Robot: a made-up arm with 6 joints. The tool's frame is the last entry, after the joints.
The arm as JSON. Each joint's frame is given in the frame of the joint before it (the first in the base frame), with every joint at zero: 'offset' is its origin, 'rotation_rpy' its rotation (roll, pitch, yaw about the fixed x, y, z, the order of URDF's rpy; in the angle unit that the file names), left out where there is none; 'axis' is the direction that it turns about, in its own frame. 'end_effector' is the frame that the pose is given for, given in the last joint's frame.
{
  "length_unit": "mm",
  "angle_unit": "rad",
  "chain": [
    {
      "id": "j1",
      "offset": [
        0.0,
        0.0,
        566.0
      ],
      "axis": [
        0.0,
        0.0,
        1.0
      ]
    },
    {
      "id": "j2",
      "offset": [
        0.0,
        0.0,
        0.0
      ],
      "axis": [
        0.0,
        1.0,
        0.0
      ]
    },
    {
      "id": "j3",
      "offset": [
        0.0,
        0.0,
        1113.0
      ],
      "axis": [
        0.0,
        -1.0,
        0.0
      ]
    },
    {
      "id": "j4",
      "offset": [
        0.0,
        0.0,
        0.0
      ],
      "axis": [
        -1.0,
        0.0,
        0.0
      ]
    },
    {
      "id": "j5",
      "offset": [
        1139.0,
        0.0,
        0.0
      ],
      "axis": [
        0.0,
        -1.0,
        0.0
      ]
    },
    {
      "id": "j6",
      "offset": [
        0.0,
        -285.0,
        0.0
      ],
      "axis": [
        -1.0,
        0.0,
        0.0
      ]
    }
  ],
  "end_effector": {
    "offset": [
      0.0,
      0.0,
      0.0
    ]
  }
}
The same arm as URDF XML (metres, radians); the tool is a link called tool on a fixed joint. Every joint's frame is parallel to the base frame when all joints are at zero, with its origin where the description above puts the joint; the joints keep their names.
<robot name="arm">
  <joint name="j1" type="continuous">
    <parent link="base_link"/>
    <child link="link1"/>
    <origin xyz="0 0 0.566" rpy="0 0 0"/>
    <axis xyz="0 0 1"/>
  </joint>
  <joint name="j2" type="continuous">
    <parent link="link1"/>
    <child link="link2"/>
    <origin xyz="0 0 0" rpy="0 0 0"/>
    <axis xyz="0 1 0"/>
  </joint>
  <joint name="j3" type="continuous">
    <parent link="link2"/>
    <child link="link3"/>
    <origin xyz="0 0 1.113" rpy="0 0 0"/>
    <axis xyz="0 -1 0"/>
  </joint>
  <joint name="j4" type="continuous">
    <parent link="link3"/>
    <child link="link4"/>
    <origin xyz="0 0 0" rpy="0 0 0"/>
    <axis xyz="-1 0 0"/>
  </joint>
  <joint name="j5" type="continuous">
    <parent link="link4"/>
    <child link="link5"/>
    <origin xyz="1.139 0 0" rpy="0 0 0"/>
    <axis xyz="0 -1 0"/>
  </joint>
  <joint name="j6" type="continuous">
    <parent link="link5"/>
    <child link="link6"/>
    <origin xyz="0 -0.285 0" rpy="0 0 0"/>
    <axis xyz="-1 0 0"/>
  </joint>
  <joint name="tool_fixed" type="fixed">
    <parent link="link6"/>
    <child link="tool"/>
    <origin xyz="0 0 0" rpy="0 0 0"/>
  </joint>
  <link name="base_link"/>
  <link name="link1"/>
  <link name="link2"/>
  <link name="link3"/>
  <link name="link4"/>
  <link name="link5"/>
  <link name="link6"/>
  <link name="tool"/>
</robot>

